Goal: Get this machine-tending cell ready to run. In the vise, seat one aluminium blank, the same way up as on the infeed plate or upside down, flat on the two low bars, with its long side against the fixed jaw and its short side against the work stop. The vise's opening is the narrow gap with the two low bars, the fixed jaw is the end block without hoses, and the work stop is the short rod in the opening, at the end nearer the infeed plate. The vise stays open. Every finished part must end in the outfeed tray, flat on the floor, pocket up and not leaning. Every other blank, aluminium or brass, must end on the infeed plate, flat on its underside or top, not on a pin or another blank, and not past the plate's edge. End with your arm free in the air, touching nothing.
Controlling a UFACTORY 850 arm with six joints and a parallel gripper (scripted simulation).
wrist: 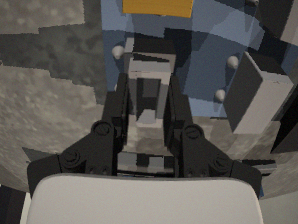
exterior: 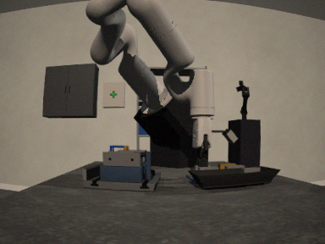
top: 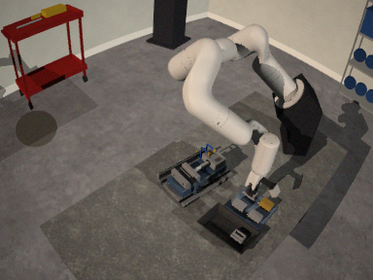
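My hand is 20 mm short of the brass blank, 90 mm to the right of it and 20 mm above it. From my hand the other things lie so: vise 40 mm ahead, 260 mm to the right, 10 mm below.
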